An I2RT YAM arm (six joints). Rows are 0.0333 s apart.
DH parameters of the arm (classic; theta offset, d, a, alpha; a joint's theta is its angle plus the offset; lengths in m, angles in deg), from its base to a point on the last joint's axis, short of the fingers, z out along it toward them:
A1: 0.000 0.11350 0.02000 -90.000
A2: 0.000 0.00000 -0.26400 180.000
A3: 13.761 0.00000 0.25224 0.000
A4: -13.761 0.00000 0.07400 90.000
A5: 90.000 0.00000 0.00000 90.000
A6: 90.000 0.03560 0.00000 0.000
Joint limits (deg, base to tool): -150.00..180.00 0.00..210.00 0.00..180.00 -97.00..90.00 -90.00..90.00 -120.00..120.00
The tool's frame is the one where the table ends.
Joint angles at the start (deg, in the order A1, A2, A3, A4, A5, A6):
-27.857 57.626 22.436 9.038 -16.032 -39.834
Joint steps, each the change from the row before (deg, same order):
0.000 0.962 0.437 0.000 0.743 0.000
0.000 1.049 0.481 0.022 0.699 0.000
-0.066 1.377 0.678 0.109 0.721 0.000
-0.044 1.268 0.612 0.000 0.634 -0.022
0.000 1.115 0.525 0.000 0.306 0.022
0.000 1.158 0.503 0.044 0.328 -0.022
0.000 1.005 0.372 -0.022 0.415 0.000
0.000 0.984 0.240 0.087 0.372 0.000
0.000 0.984 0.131 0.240 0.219 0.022
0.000 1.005 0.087 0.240 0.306 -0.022
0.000 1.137 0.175 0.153 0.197 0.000
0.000 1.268 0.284 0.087 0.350 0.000
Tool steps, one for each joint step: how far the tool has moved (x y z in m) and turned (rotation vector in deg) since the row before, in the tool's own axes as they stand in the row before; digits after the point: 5 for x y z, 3 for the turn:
0.00039 -0.00119 0.00242 0.247 0.864 0.142
0.00032 -0.00125 0.00268 0.199 0.853 0.141
0.00017 -0.00197 0.00352 0.237 0.933 0.175
0.00033 -0.00154 0.00332 0.111 0.917 0.152
0.00017 -0.00103 0.00301 -0.133 0.637 0.156
0.00034 -0.00093 0.00318 -0.130 0.668 0.113
0.00076 -0.00052 0.00281 -0.091 0.757 0.141
0.00118 -0.00011 0.00281 -0.126 0.732 0.137
0.00143 0.00023 0.00287 -0.216 0.601 0.146
0.00173 0.00041 0.00295 -0.191 0.706 0.112
0.00171 0.00040 0.00332 -0.357 0.735 0.157
0.00166 0.00016 0.00370 -0.296 0.900 0.170

